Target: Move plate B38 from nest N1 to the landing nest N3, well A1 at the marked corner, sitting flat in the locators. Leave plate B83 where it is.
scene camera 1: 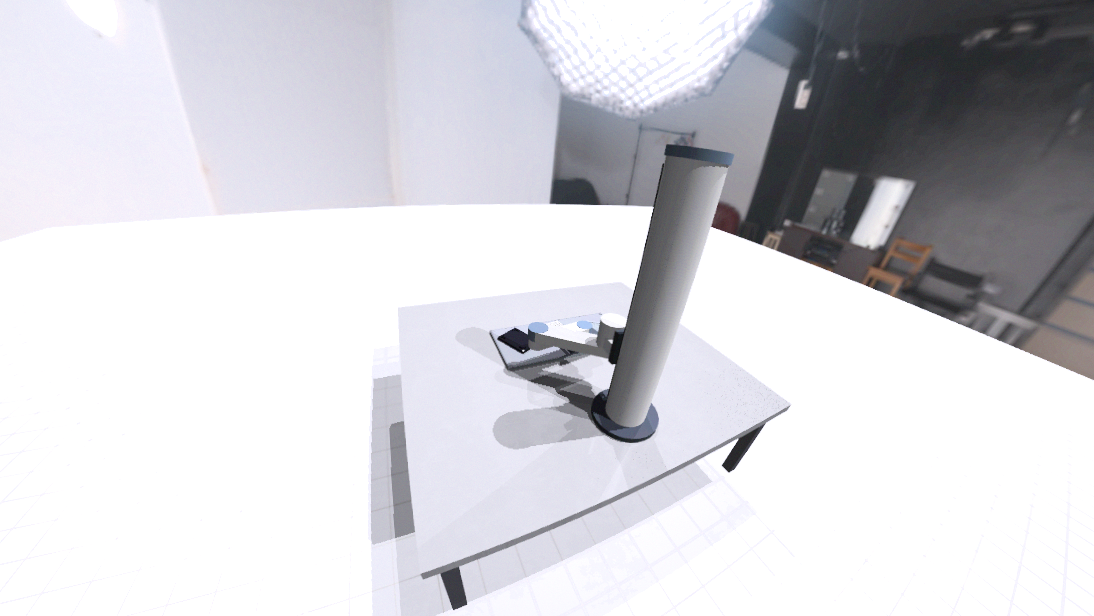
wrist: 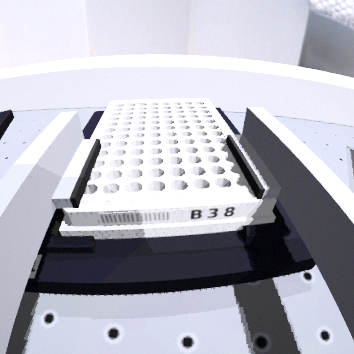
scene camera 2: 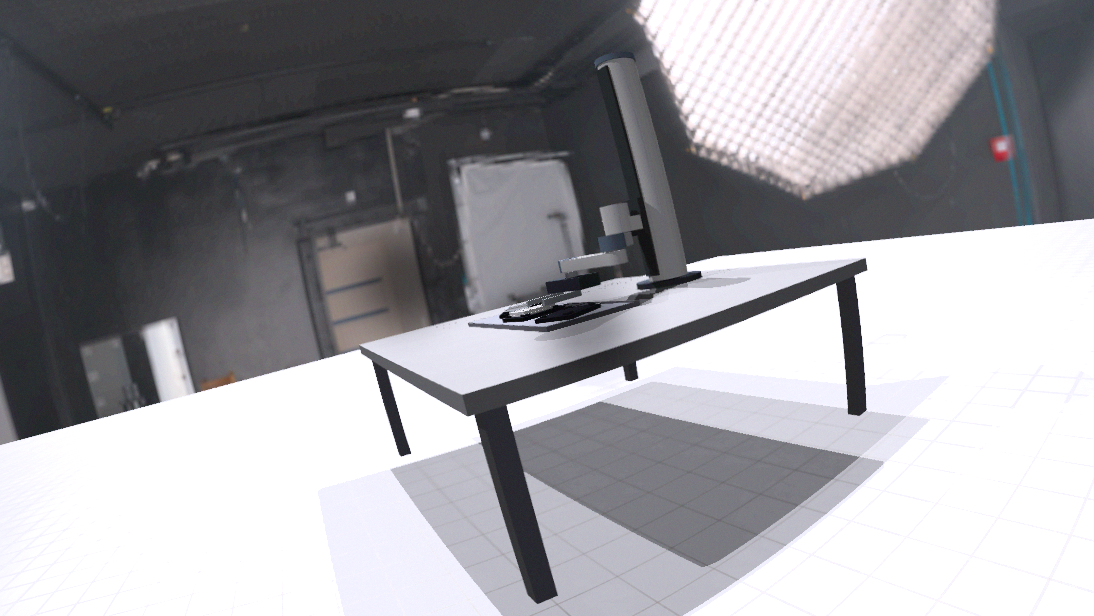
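Note:
Plate B38 (wrist: 157,160), white with many wells, is in the wrist view's middle, over a dark nest (wrist: 170,267). Its front skirt shows above the nest's low front-left locator, and I cannot tell whether it sits flat. My gripper (wrist: 163,124) (scene camera 2: 528,307) is shut. Its pads run along both long sides of the plate, with no clear grip on it. In scene view 1 the arm hides the gripper. A dark nest (scene camera 1: 514,339) shows at the deck's left end there, and another dark nest (scene camera 2: 567,311) shows in scene view 2. Their labels and plate B83 cannot be made out.
The nests stand on a thin deck (scene camera 1: 506,361) (scene camera 2: 489,325) (wrist: 150,317) with small holes, on a grey table (scene camera 1: 459,474) (scene camera 2: 428,367). The arm's column (scene camera 1: 673,283) (scene camera 2: 650,168) rises beside the deck. A dark edge (wrist: 4,122) shows at the wrist view's far left.

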